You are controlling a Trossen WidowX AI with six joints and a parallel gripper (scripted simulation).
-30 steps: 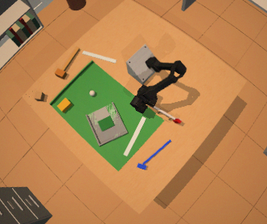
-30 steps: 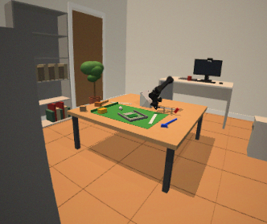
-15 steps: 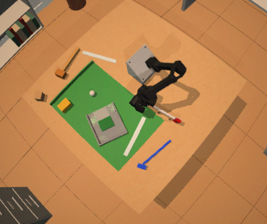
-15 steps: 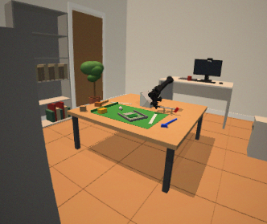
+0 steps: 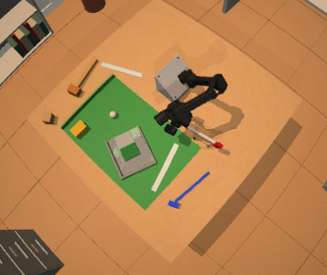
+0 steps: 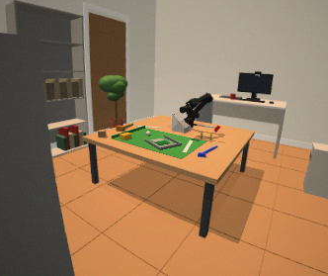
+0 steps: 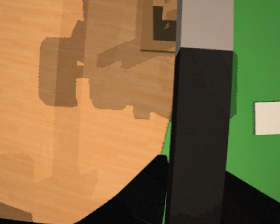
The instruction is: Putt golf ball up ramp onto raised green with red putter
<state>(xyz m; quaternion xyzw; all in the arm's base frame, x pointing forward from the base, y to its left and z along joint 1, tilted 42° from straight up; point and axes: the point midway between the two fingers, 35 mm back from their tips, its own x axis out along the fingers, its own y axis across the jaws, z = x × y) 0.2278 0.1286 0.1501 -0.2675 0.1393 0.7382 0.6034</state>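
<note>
My gripper tip is 11 cm to the right of the red putter, 3 cm past it and 2 cm below it. The rest, counted from my gripper tip: orange block 44 cm ahead, 43 cm to the right, 8 cm below; white golf ball 35 cm to the right, 23 cm ahead, 8 cm below; blue putter 28 cm to the left, 21 cm ahead, 9 cm below.
</note>
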